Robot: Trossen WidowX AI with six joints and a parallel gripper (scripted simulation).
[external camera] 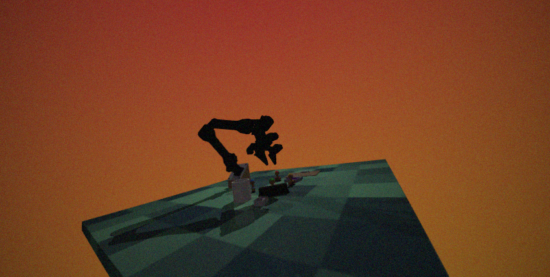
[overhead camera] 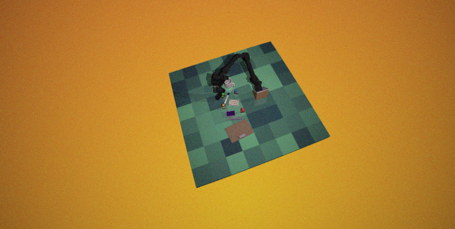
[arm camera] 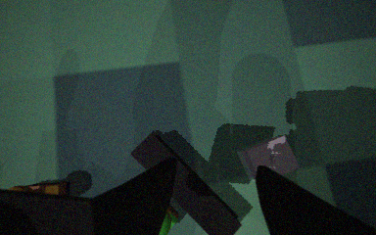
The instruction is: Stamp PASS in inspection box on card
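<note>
Now: gripper tip 50 mm past the green-knobbed stamp, 40 mm to the right of it and 120 mm above it. Also, from my gripper tip: orange-knobbed stamp: 30 mm behind, 170 mm to the left, 120 mm below; white marker: 90 mm behind, 60 mm to the left, 130 mm below; dark block: 30 mm behind, 10 mm to the left, 120 mm below.
</note>
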